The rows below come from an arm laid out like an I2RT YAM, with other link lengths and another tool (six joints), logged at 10 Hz.
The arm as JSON. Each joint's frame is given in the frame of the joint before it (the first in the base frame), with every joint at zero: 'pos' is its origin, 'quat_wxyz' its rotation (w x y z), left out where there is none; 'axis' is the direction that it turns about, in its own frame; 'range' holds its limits. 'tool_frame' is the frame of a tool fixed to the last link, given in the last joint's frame.
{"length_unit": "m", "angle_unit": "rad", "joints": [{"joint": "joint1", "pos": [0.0, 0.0, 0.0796], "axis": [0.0, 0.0, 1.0], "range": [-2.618, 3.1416]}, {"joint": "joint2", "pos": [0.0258, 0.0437, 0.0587], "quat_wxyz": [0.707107, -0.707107, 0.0, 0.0], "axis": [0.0, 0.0, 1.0], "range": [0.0, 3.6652]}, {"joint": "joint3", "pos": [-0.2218, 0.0, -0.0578], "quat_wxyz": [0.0, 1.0, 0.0, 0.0], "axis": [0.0, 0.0, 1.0], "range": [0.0, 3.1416]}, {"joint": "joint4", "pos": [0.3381, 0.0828, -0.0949], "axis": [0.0, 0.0, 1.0], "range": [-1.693, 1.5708]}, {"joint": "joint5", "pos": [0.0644, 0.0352, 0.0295], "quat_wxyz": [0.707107, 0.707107, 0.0, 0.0], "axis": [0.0, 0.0, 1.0], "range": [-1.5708, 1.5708]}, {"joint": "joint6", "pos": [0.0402, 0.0, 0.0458], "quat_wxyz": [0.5, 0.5, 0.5, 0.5], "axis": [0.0, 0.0, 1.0], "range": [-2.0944, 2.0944]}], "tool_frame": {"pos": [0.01, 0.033, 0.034], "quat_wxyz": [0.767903, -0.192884, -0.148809, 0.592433]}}
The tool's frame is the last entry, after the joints.
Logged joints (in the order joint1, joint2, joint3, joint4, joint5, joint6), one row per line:
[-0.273 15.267 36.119 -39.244 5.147 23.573]
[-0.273 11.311 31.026 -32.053 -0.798 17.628]
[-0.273 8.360 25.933 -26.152 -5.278 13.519]
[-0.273 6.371 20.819 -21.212 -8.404 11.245]
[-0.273 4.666 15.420 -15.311 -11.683 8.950]
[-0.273 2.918 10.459 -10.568 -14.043 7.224]
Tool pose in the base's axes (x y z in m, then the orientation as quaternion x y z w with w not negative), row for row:
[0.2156 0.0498 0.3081 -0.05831 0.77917 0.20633 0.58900]
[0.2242 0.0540 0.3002 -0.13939 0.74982 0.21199 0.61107]
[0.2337 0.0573 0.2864 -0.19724 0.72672 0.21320 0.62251]
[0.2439 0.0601 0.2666 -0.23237 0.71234 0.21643 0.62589]
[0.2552 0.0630 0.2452 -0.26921 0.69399 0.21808 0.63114]
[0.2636 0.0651 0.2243 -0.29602 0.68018 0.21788 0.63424]
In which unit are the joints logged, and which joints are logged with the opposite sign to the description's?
The joints are logged in degrees. Opposite sign: joint1.
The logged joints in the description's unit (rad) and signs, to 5 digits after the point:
[0.00476 0.26646 0.63040 -0.68494 0.08983 0.41143]
[0.00476 0.19741 0.54151 -0.55943 -0.01393 0.30767]
[0.00476 0.14591 0.45262 -0.45644 -0.09212 0.23595]
[0.00476 0.11119 0.36336 -0.37022 -0.14668 0.19626]
[0.00476 0.08144 0.26913 -0.26723 -0.20391 0.15621]
[0.00476 0.05093 0.18254 -0.18445 -0.24510 0.12608]

